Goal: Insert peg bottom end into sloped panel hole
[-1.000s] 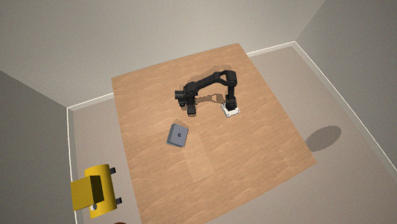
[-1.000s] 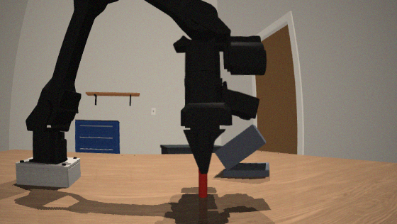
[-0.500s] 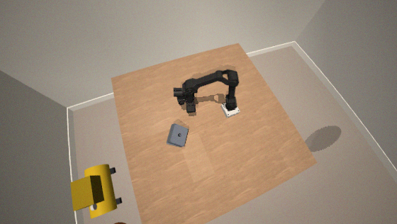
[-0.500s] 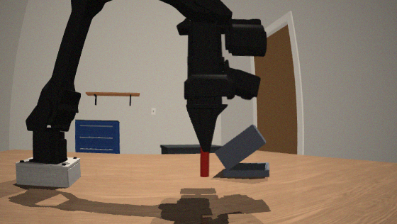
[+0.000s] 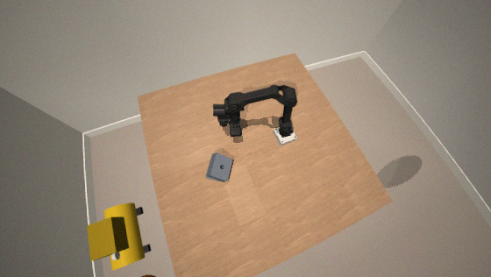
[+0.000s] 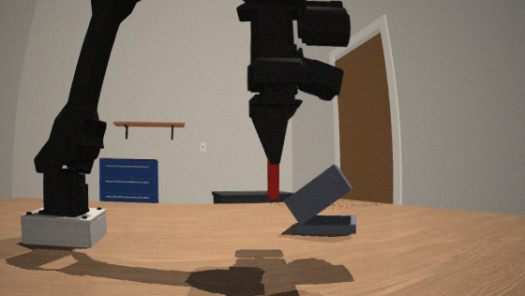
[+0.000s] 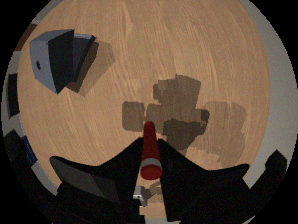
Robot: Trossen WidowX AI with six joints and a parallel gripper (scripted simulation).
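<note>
Right now my gripper tip is 14 cm short of the grey sloped panel, 20 cm to the right of it and 5 cm above it. Also, from my gripper tip: red peg 2 cm above; flat grey base 16 cm ahead, 19 cm to the left, 11 cm below.
</note>
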